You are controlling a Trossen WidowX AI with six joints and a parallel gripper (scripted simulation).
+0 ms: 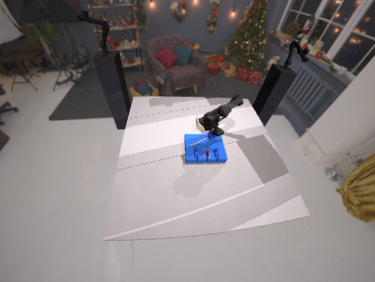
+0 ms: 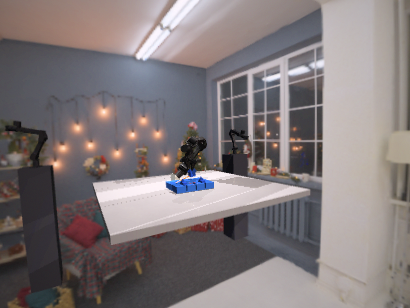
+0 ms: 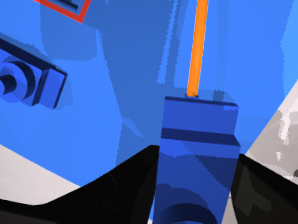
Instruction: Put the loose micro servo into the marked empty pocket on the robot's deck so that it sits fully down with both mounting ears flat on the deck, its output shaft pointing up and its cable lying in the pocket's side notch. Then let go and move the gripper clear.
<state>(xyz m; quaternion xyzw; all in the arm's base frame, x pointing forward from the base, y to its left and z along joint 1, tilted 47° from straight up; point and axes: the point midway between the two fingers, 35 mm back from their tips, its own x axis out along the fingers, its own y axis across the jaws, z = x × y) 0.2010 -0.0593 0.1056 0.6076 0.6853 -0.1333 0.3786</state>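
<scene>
The blue deck is 2 cm ahead of my gripper tip, 4 cm to the right of it and 10 cm below it.
</scene>
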